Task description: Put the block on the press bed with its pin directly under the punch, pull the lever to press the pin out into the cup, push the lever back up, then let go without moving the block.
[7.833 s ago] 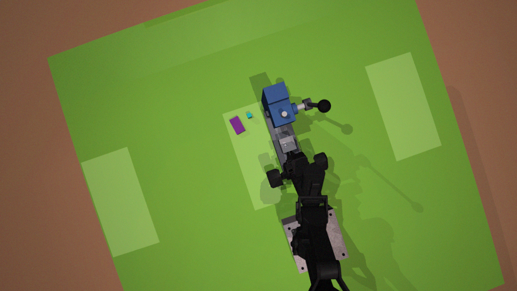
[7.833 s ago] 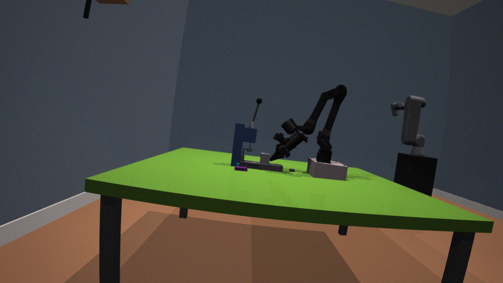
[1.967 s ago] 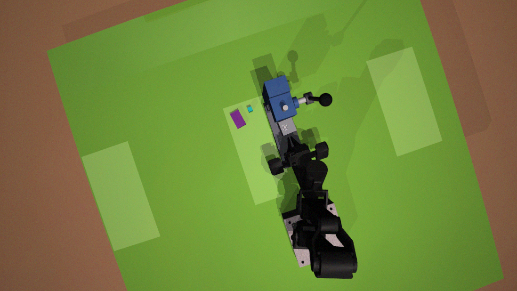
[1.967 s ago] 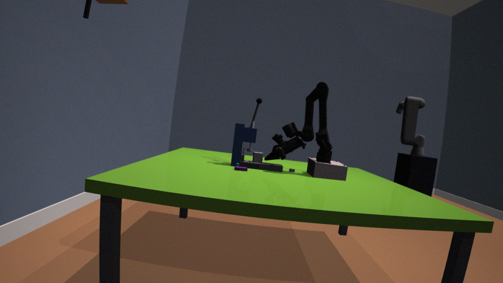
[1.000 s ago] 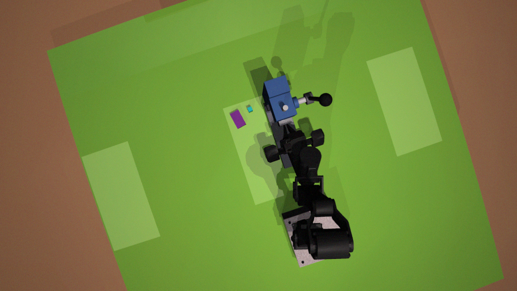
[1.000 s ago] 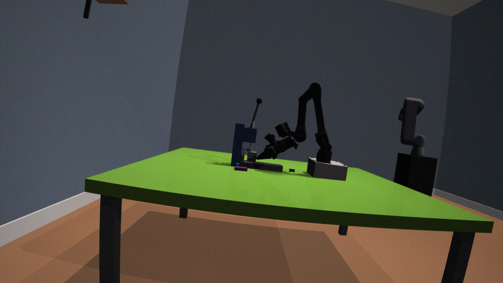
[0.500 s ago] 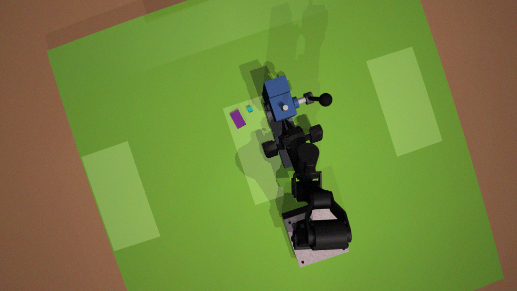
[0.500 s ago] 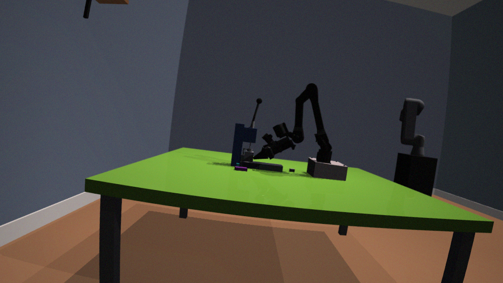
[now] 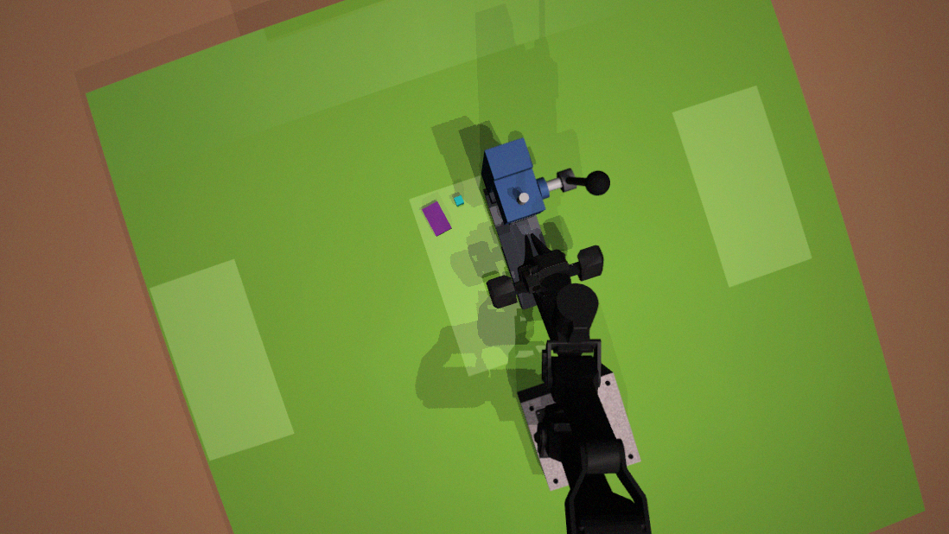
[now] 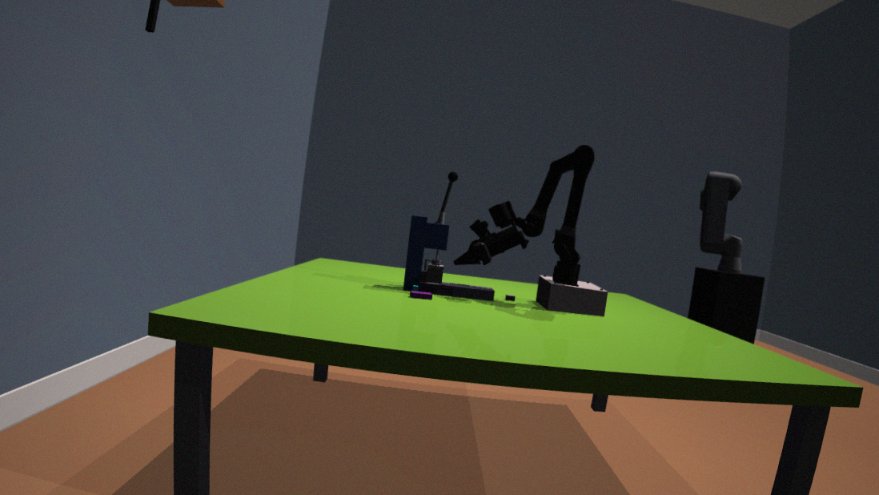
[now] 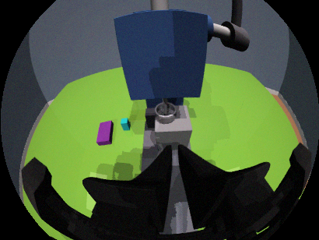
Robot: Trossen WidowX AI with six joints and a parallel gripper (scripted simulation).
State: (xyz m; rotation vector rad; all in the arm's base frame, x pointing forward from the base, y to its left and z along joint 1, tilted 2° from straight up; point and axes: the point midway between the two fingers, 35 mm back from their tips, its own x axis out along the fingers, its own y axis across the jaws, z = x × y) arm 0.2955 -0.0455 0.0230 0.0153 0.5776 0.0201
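Right now the punch rod is 60 mm above my gripper tip, 50 mm ahead of it and 10 mm to the left of it. Round my gripper tip: small teal cube (100 mm ahead, 90 mm to the left, 80 mm below); purple slab (140 mm to the left, 80 mm below, 80 mm ahead); lever (180 mm above, 60 mm to the right, 50 mm ahead).
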